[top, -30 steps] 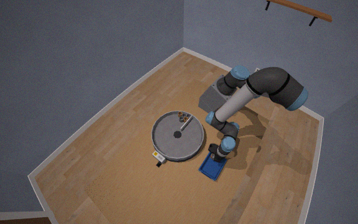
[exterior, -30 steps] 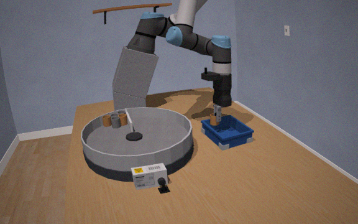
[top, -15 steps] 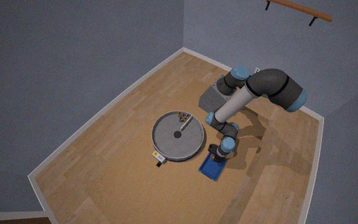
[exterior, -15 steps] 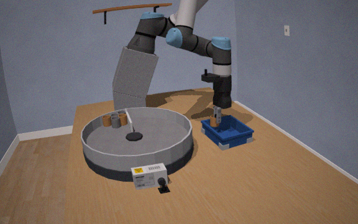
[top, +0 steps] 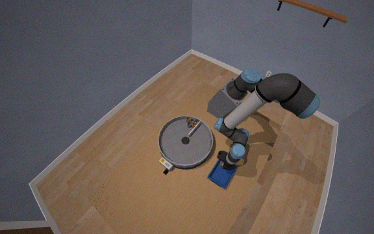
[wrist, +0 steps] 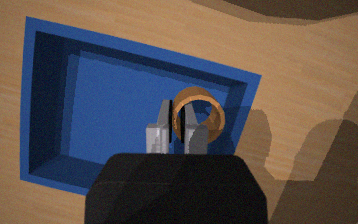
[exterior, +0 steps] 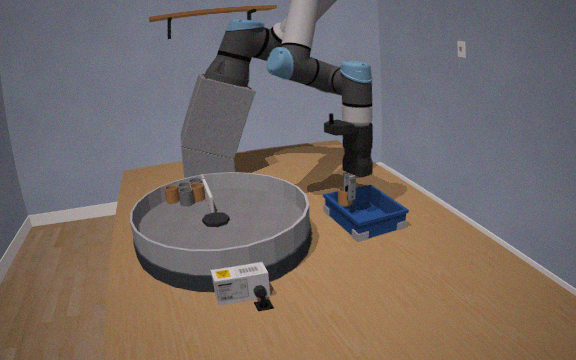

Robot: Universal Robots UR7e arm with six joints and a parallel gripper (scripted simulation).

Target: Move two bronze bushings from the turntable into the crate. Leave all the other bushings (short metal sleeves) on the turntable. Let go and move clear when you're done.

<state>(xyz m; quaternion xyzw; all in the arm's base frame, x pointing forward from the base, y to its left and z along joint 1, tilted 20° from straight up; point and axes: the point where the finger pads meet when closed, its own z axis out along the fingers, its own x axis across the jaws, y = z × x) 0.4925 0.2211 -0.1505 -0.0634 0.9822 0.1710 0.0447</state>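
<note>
The blue crate is 4 cm ahead of my hand, 2 cm to the left of it and 4 cm below it. Round my hand: grey turntable: 4 cm behind, 33 cm to the right, 2 cm below.
</note>
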